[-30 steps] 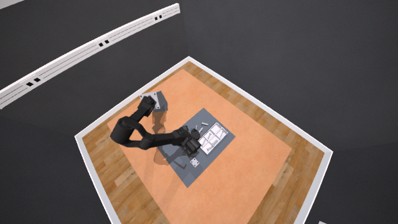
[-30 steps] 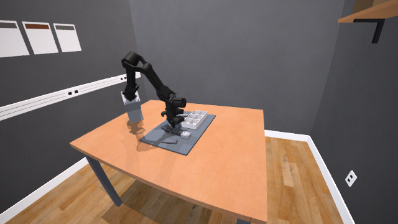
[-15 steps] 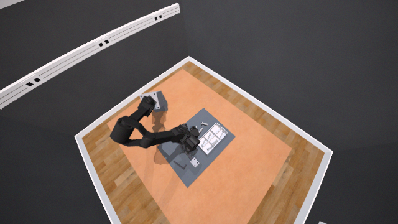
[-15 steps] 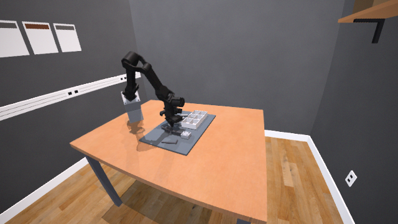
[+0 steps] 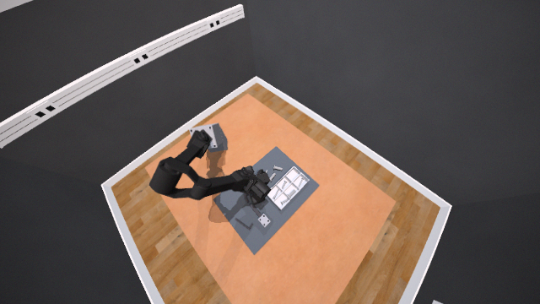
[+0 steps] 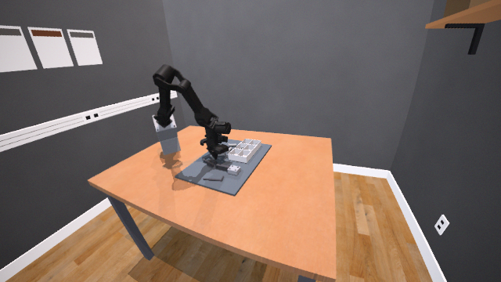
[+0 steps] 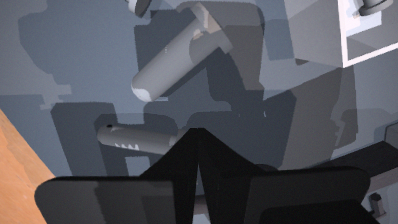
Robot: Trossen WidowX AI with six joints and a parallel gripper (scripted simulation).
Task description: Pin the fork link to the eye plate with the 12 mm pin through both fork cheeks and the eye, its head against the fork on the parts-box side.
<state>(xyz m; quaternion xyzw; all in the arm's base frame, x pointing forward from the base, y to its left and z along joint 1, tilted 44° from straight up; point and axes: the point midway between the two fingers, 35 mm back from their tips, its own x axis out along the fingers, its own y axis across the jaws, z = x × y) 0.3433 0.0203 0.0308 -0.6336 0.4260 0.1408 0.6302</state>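
The dark fork link is 50 mm to the right of my hand and 30 mm below it. Round my hand: grey mat (60 mm ahead, 40 mm below, 20 mm to the left); thick headed pin (40 mm to the left, 30 mm below, 10 mm ahead); dark flat bar (80 mm to the right, 70 mm ahead, 30 mm below).
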